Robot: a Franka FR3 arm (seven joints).
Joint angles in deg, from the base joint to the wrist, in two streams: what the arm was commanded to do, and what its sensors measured. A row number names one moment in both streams.
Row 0, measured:
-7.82, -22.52, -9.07, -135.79, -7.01, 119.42, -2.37
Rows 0 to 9, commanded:
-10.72, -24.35, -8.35, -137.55, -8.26, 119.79, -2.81
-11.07, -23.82, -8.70, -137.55, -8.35, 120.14, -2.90
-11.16, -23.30, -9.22, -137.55, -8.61, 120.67, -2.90
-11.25, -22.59, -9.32, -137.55, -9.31, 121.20, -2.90
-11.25, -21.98, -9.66, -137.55, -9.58, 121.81, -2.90
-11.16, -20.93, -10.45, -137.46, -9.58, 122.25, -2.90
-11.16, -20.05, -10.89, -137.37, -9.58, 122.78, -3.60
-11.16, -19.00, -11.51, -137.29, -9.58, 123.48, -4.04
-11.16, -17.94, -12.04, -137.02, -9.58, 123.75, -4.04
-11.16, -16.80, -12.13, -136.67, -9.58, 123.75, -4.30
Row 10, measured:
-10.33, -19.14, -11.69, -137.58, -8.89, 122.20, -2.83
